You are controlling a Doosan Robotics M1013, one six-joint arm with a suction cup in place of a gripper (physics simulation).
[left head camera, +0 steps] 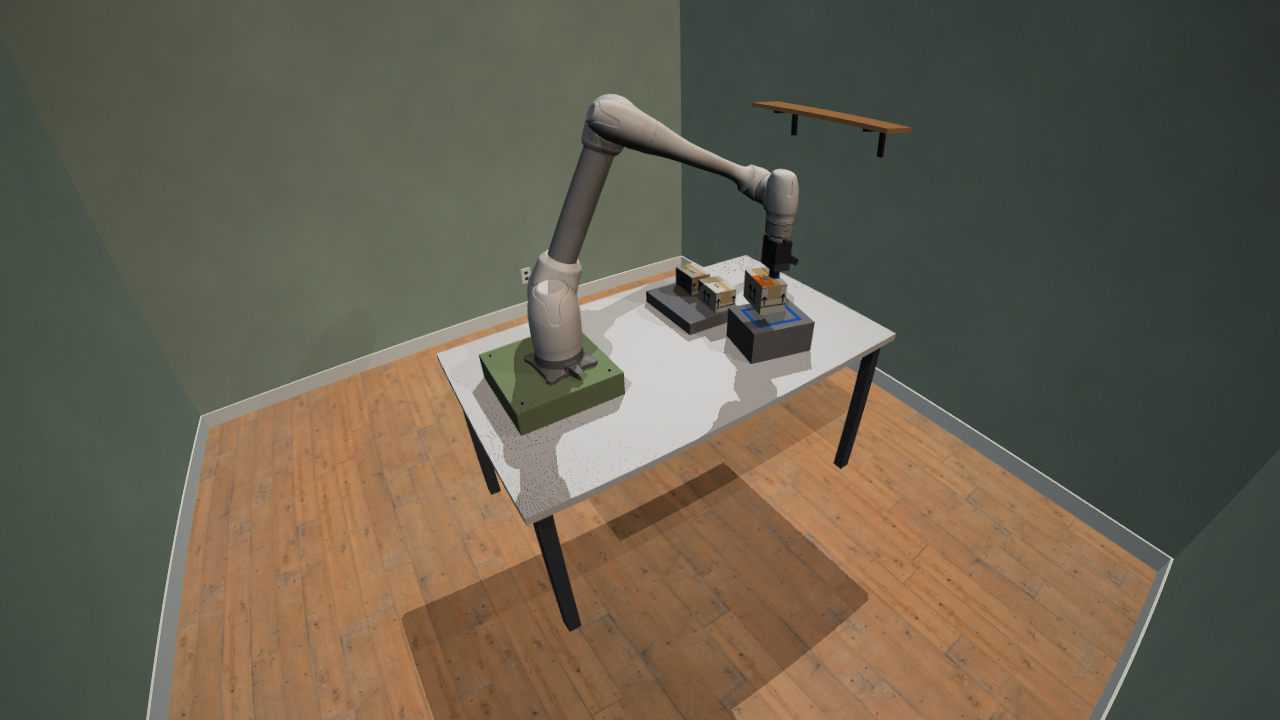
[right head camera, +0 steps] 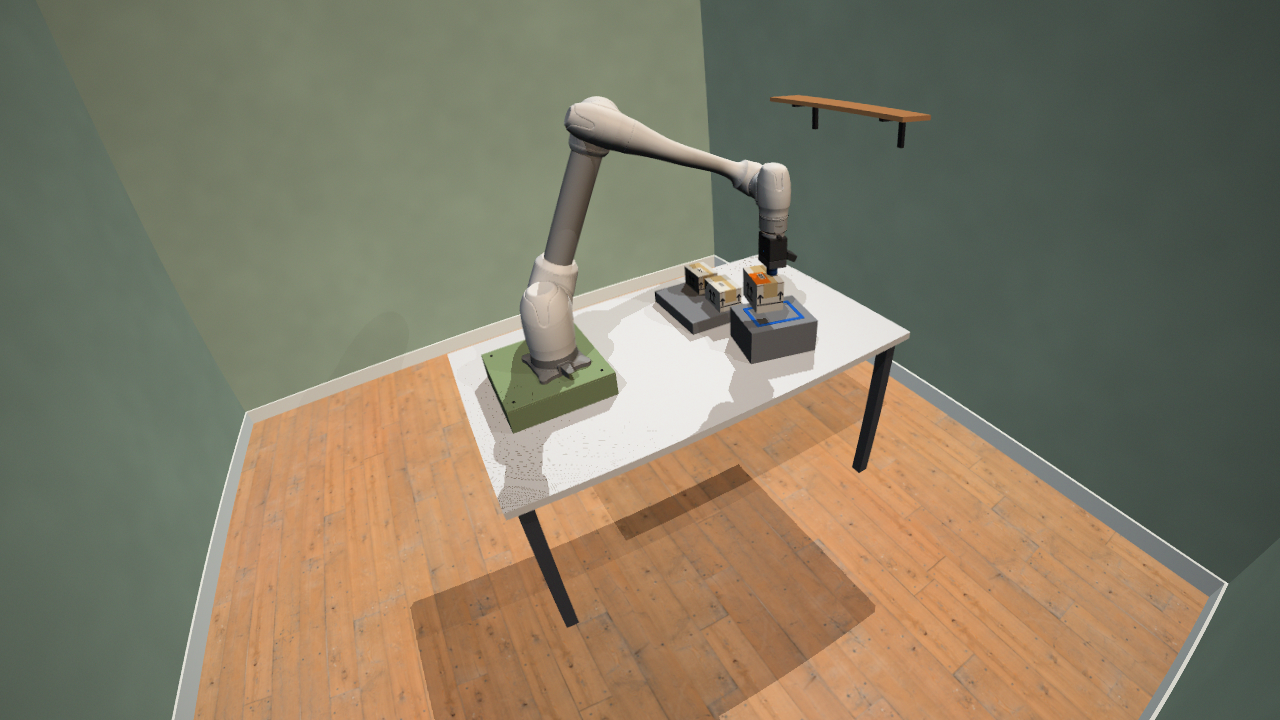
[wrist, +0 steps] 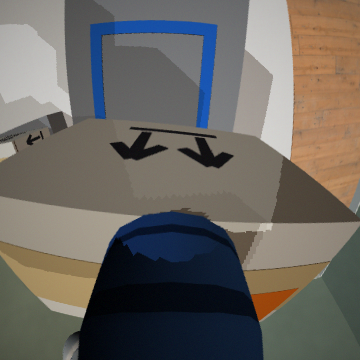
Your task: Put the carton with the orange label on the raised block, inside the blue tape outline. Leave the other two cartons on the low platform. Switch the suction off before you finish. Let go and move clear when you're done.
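Frame: origin at the arm's base, x ahead, y left, z up, level; millimetres.
Where they show: hand, tool point: [left head camera: 773, 279] [right head camera: 771, 276] [wrist: 170, 229]; arm's base, link origin: [left head camera: 560, 361] [right head camera: 555, 361].
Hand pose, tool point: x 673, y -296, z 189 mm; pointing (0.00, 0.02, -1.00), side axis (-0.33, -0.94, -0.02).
Each offset is from my tool point to the centre of the thing. "spot": to the spot under its first point. Level surfaces: height alone.
My suction gripper [left head camera: 774, 274] [right head camera: 772, 271] [wrist: 172, 250] is shut on the top of the carton with the orange label @(26 mm back, 14 mm left, 39 mm down) [left head camera: 757, 293] [right head camera: 753, 291] [wrist: 175, 180]. The carton hangs upright a little above the raised block @(36 mm ahead, 20 mm left, 219 mm down) [left head camera: 783, 341] [right head camera: 783, 342] [wrist: 232, 60], its shadow on the block's top. The blue tape outline @(spot: 18 mm ahead, 36 mm right, 156 mm down) [left head camera: 780, 321] [right head camera: 780, 320] [wrist: 155, 27] shows partly below the carton; the carton hides its near part in the wrist view, and its sides look about square to the tape. The other two cartons @(68 mm ahead, 469 mm left, 192 mm down) [left head camera: 688, 278] @(40 mm ahead, 300 mm left, 189 mm down) [left head camera: 716, 293] [right head camera: 697, 278] [right head camera: 721, 291] sit on the low platform @(8 mm back, 390 mm left, 255 mm down) [left head camera: 678, 313] [right head camera: 682, 310].
The low platform stands beside the raised block on the white table @(279 mm down) [left head camera: 662, 358] [right head camera: 662, 358]. Part of another carton @(spot: 56 mm ahead, 226 mm left, 178 mm down) [wrist: 29, 142] shows at the left edge of the wrist view. The arm stands on a green base [left head camera: 572, 404] [right head camera: 563, 404]. A wooden shelf [left head camera: 832, 116] [right head camera: 850, 108] is on the wall behind.
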